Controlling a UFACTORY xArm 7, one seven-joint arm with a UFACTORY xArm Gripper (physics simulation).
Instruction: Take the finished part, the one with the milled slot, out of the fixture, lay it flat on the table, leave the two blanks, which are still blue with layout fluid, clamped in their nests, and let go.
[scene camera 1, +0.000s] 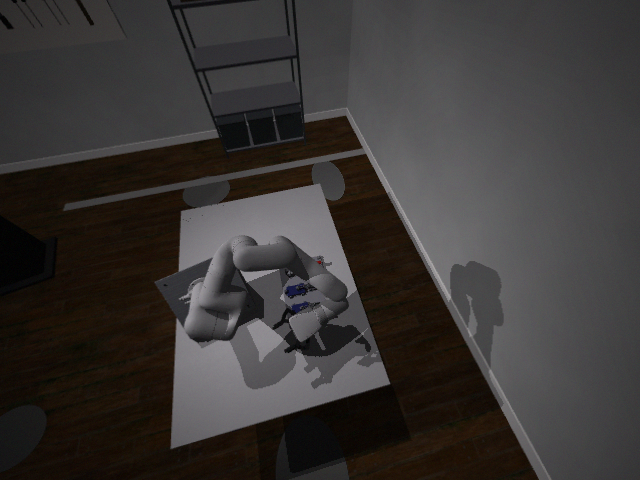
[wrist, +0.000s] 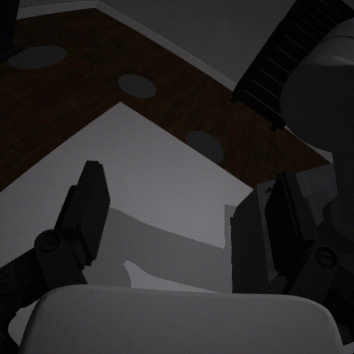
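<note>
My gripper (wrist: 188, 185) is visible, as is a fixture plate (scene camera 1: 312, 296).
</note>
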